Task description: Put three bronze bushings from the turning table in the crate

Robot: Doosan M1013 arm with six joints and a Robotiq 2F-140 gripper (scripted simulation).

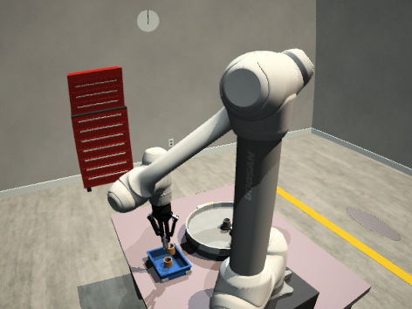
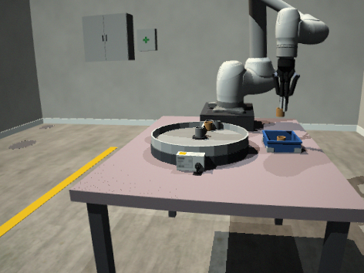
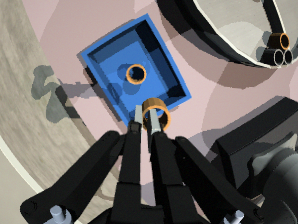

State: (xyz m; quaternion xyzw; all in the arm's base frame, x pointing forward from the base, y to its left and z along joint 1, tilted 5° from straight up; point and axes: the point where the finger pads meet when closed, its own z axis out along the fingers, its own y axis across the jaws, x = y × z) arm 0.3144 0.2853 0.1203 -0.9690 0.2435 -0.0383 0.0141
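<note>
Right now my hand is 4 cm short of the blue crate, 1 cm to the left of it and 16 cm above it.
</note>
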